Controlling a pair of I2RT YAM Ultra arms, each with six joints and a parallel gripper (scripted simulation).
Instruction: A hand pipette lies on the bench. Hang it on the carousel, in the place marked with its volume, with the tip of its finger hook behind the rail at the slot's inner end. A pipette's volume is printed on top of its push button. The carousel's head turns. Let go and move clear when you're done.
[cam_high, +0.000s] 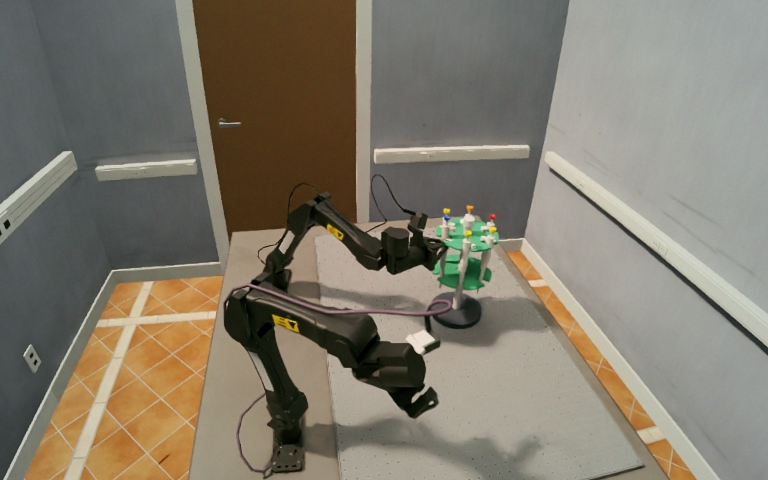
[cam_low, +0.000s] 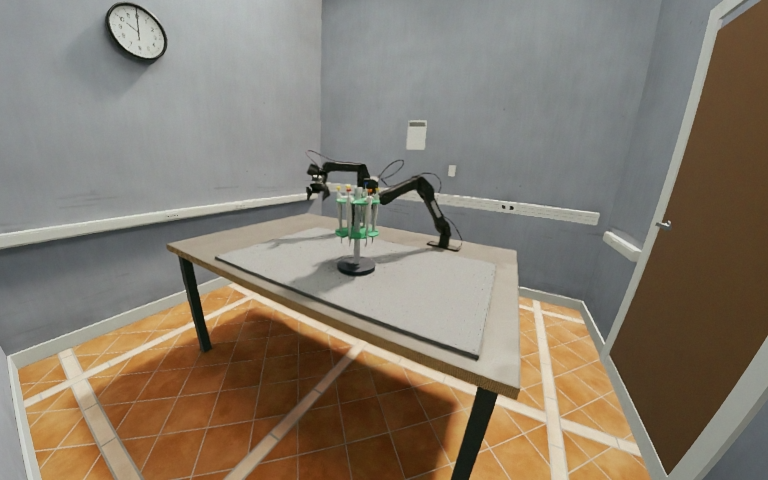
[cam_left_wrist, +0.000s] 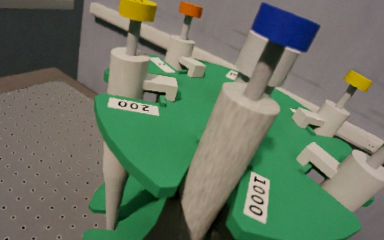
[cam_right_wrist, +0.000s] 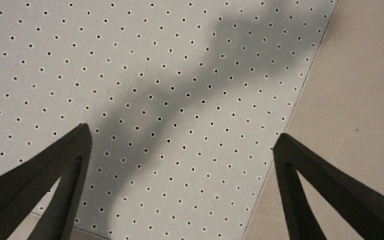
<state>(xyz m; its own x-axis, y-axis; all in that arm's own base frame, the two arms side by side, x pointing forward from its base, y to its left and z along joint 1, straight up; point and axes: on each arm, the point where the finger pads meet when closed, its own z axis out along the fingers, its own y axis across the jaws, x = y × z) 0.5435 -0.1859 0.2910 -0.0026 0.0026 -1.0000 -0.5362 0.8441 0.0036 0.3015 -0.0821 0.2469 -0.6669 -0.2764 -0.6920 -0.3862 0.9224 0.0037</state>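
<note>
Right now my left hand is 10 mm short of the pipette and 20 mm above it.
</note>
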